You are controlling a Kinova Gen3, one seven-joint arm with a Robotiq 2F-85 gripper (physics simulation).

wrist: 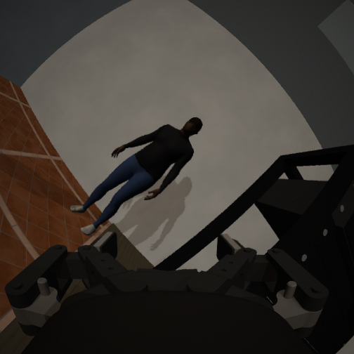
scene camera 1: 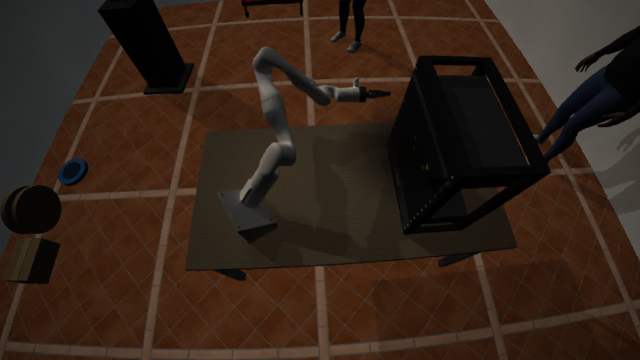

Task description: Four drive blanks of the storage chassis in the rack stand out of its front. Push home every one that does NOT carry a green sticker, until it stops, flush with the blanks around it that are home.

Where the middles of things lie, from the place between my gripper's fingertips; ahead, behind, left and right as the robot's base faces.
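There's the black rack (scene camera 1: 451, 133), and it's 30 mm above my hand, 170 mm ahead of it and 360 mm to the right of it.
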